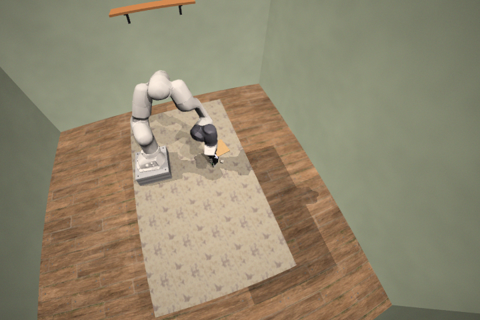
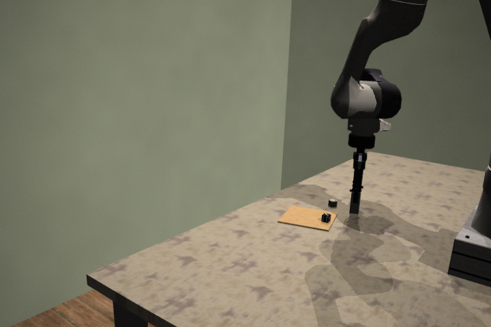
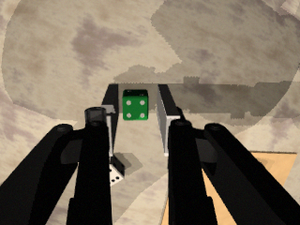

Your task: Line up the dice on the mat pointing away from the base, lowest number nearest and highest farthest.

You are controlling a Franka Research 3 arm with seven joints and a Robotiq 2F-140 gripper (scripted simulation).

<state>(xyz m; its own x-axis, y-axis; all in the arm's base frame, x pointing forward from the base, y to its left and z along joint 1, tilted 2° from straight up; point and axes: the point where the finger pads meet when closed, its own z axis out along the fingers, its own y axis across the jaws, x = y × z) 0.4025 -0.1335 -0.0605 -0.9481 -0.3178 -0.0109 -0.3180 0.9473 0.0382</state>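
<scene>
The green die lies 2 cm below my hand. From my hand the other things lie so: tan mat (13 cm to the left, 9 cm ahead, 3 cm below); then black die (13 cm to the left, 3 cm ahead, 2 cm below); then white die (7 cm ahead, 2 cm below).
</scene>
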